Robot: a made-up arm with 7 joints.
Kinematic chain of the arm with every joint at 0, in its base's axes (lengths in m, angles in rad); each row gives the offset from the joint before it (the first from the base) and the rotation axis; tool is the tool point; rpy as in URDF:
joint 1: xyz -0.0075 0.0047 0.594 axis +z
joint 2: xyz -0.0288 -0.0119 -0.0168 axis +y
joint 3: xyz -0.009 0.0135 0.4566 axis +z
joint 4: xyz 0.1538 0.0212 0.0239 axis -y
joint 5: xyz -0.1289 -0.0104 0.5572 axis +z
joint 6: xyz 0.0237 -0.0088 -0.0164 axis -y
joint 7: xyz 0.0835 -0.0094 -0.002 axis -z
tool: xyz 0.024 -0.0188 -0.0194 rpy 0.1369 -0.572 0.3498
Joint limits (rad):
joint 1: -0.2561..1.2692
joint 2: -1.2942..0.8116
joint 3: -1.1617..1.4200
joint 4: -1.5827..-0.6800
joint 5: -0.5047..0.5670
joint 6: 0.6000..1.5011
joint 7: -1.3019..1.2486
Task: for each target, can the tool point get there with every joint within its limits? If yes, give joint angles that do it. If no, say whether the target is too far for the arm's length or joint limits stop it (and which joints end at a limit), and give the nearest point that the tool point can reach.
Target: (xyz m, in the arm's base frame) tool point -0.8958 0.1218 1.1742
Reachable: yes | joints 0.6902 -1.1118 1.1771 -1.1365 -0.0268 1.1653 -0.5377
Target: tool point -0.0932 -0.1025 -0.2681
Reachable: no: joint limits stop it (at a limit: joint 1, joint 2, joint 4, joint 6) | nearest point 0.7335 -0.3453 0.3820 | short by 1.079 m
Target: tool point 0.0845 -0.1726 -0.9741
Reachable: no: too far | nearest point 0.7570 -0.2852 0.3741 | short by 1.511 m
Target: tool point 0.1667 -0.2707 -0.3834
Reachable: no: joint limits stop it (at a limit: joint 1, joint 2, joint 4, joint 6) | nearest point 0.7221 -0.3716 0.3866 | short by 0.955 m
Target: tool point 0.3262 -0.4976 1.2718
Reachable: yes | joints 0.3525 -0.4567 -0.8438 -1.5085 -0.0643 0.8703 0.5498
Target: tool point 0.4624 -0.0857 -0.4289
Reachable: no: joint limits stop it (at a limit: joint 2, joint 4) | nearest point 0.7959 -0.1499 0.3696 | short by 0.868 m
